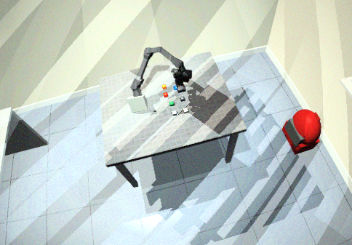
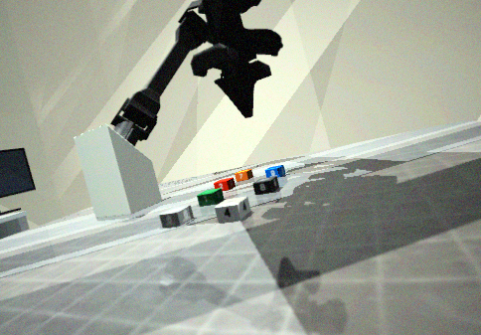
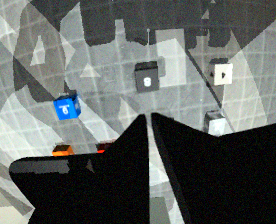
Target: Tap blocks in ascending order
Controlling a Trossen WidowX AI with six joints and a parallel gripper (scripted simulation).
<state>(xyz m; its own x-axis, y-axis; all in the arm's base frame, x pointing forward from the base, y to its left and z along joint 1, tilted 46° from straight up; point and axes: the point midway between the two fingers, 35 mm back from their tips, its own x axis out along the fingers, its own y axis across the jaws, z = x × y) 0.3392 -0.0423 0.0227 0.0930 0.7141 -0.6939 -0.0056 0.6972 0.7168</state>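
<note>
Right now the blue block is 20 mm behind my gripper tip, 120 mm to the left of it and 120 mm below it. Also, from my gripper tip: green block: 90 mm behind, 40 mm to the right, 120 mm below; then black block: 10 mm ahead, 10 mm to the right, 120 mm below; then white block marked 4: 10 mm ahead, 130 mm to the right, 120 mm below.
</note>
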